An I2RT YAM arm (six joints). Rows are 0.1 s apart.
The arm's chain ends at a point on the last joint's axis. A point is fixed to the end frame.
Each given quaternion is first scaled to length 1.
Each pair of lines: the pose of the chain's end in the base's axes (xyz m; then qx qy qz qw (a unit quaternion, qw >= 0)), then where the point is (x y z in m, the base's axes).
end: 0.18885, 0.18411, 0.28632, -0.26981, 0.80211, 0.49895, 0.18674
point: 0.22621 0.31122 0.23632
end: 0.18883, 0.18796, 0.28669, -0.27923, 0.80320, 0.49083, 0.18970
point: 0.22602 0.31457 0.23533
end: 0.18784, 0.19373, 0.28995, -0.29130, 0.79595, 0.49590, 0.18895
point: 0.22224 0.32180 0.24027
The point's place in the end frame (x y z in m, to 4 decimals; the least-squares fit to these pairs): -0.0322 -0.0128 0.1373
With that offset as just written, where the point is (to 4 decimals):
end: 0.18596, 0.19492, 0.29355, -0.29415, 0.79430, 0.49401, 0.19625
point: 0.2215 0.3230 0.2447
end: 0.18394, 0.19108, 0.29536, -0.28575, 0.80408, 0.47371, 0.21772
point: 0.2273 0.3159 0.2445
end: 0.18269, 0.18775, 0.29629, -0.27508, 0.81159, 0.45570, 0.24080
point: 0.2341 0.3093 0.2448
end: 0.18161, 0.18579, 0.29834, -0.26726, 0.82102, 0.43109, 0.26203
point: 0.2407 0.3029 0.2449
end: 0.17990, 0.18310, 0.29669, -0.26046, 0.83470, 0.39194, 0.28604
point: 0.2484 0.2930 0.2395
